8 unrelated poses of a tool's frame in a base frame.
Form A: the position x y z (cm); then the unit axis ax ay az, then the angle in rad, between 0 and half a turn.
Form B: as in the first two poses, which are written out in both.
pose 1, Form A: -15.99 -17.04 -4.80 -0.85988 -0.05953 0.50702 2.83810
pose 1, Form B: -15.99 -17.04 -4.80 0.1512 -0.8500 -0.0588 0.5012
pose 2, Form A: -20.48 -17.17 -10.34 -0.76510 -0.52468 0.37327 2.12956
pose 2, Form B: -20.48 -17.17 -10.34 0.4847 -0.6692 -0.4589 0.3265
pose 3, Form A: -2.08 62.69 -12.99 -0.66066 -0.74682 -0.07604 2.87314
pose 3, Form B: -2.08 62.69 -12.99 0.1338 -0.6547 -0.7401 -0.0754
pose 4, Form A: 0.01 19.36 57.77 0.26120 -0.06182 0.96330 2.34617
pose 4, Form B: 0.01 19.36 57.77 0.3873 0.2408 -0.0570 0.8881
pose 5, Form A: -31.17 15.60 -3.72 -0.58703 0.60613 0.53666 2.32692
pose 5, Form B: -31.17 15.60 -3.72 0.3962 -0.5390 0.5565 0.4927
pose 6, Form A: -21.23 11.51 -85.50 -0.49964 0.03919 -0.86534 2.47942
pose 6, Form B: -21.23 11.51 -85.50 0.3251 -0.4725 0.0371 -0.8183
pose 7, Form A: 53.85 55.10 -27.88 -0.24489 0.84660 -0.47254 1.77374
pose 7, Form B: 53.85 55.10 -27.88 0.6318 -0.1898 0.6562 -0.3663
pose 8, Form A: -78.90 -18.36 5.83 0.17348 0.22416 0.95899 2.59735
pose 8, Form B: -78.90 -18.36 5.83 0.2688 0.1671 0.2159 0.9237
